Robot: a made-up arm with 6 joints.
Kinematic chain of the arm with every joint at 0, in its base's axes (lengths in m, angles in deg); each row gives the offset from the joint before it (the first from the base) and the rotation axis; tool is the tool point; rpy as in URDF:
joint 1: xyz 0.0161 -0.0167 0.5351 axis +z
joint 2: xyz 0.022 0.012 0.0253 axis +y
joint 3: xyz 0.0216 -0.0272 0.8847 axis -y
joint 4: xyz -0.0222 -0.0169 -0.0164 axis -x
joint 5: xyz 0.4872 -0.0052 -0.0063 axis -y
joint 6: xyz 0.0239 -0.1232 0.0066 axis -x
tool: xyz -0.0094 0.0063 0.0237 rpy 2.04 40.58 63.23
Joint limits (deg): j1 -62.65..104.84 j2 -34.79..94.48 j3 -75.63..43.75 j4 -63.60..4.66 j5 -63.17..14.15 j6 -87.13..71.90
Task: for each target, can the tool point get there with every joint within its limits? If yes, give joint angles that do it. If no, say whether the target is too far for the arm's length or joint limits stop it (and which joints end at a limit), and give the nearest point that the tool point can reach.
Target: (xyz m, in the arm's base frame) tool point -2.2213 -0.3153 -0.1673
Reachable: no: too far | nearest point -0.2113 -0.0470 0.8767 | short by 2.281 m
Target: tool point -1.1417 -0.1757 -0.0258
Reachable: no: joint limits stop it (at a limit: joint 1, joint 2) | nearest point 0.0601 -0.4927 0.2937 | short by 1.283 m
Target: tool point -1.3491 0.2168 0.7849
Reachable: no: joint limits stop it (at a limit: joint 2, joint 3, joint 5, joint 6) | nearest point -0.2135 0.0226 0.8951 | short by 1.157 m
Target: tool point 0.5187 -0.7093 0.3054
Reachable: yes | joints -44.31 73.56 -19.55 -2.04 -16.02 27.03
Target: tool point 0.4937 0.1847 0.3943
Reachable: yes | joints 40.33 79.82 -56.37 -19.65 -55.24 -21.60
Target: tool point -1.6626 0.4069 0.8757
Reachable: no: too far | nearest point -0.2103 0.0404 0.9046 | short by 1.498 m
